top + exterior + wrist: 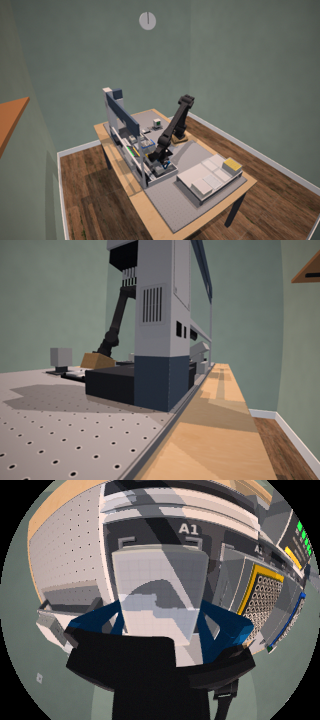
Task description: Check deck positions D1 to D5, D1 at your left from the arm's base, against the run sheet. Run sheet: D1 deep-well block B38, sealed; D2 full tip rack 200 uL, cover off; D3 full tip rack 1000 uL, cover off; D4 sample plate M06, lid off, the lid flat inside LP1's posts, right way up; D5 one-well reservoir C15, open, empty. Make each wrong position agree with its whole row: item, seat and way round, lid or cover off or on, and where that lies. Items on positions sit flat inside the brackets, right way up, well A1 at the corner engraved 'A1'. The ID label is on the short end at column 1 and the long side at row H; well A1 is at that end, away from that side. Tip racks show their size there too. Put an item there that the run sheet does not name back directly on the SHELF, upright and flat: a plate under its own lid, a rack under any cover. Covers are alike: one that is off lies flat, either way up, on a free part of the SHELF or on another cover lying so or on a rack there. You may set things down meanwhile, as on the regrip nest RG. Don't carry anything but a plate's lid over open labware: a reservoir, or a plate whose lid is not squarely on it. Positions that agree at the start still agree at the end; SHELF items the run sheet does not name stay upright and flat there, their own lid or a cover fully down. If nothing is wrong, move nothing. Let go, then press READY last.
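The yellow-framed tip rack lies 10 mm behind my hand, 120 mm to the right of it and 10 mm above it. Also, from my hand: white block 10 mm below; gantry beam 150 mm ahead, 310 mm to the right, 430 mm above; blue-framed tip rack 20 mm behind, 240 mm to the right, 30 mm above.
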